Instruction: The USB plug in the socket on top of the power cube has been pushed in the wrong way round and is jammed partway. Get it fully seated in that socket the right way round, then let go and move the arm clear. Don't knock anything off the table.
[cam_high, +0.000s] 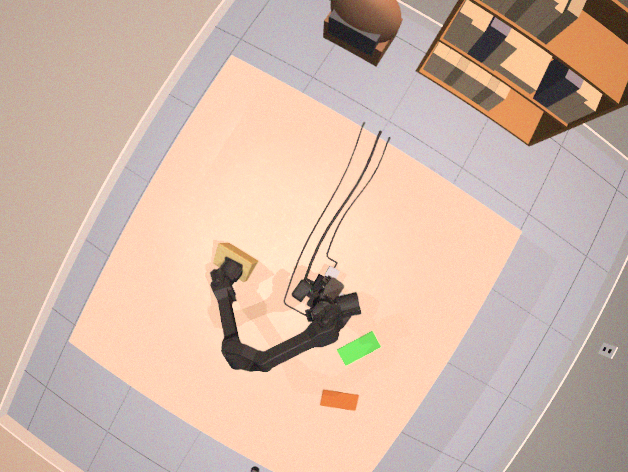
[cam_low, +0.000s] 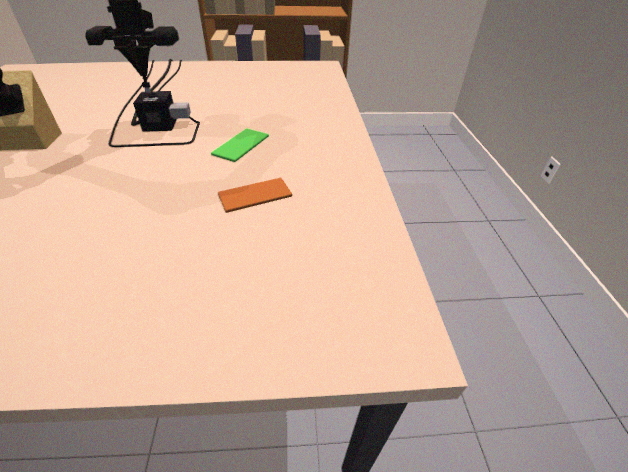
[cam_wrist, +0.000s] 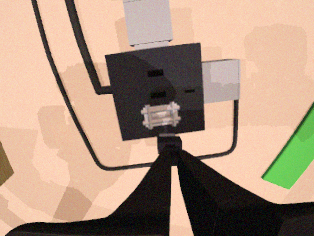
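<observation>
My gripper tip is now 2 cm above the USB plug. From my gripper tip the other things lie so: green card 21 cm ahead, 12 cm to the right, 13 cm below; then orange card 23 cm ahead, 34 cm to the right, 13 cm below; then USB socket 1 cm to the left, 7 cm below.
</observation>
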